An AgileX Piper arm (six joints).
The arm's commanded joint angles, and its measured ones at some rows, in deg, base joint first. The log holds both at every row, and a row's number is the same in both.
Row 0, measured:
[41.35, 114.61, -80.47, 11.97, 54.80, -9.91]
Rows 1 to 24, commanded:
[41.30, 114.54, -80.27, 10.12, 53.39, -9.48]
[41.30, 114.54, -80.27, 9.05, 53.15, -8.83]
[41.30, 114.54, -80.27, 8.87, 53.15, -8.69]
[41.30, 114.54, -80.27, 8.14, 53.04, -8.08]
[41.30, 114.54, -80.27, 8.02, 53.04, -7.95]
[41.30, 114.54, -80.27, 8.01, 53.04, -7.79]
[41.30, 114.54, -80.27, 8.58, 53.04, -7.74]
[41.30, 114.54, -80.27, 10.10, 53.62, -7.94]
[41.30, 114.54, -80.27, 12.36, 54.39, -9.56]
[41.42, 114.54, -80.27, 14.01, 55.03, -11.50]
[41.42, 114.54, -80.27, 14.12, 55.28, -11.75]
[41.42, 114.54, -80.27, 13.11, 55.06, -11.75]
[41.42, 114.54, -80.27, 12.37, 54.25, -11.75]
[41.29, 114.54, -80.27, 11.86, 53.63, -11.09]
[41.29, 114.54, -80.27, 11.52, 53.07, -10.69]
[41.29, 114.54, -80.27, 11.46, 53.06, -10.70]
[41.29, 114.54, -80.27, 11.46, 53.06, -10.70]
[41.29, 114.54, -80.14, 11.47, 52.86, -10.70]
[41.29, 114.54, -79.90, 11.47, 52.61, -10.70]
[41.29, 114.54, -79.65, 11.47, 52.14, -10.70]
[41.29, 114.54, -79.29, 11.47, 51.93, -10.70]
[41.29, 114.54, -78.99, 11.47, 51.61, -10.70]
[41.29, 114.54, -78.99, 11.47, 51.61, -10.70]
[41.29, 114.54, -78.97, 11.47, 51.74, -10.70]
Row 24, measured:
[41.45, 114.61, -79.52, 11.98, 52.35, -10.77]
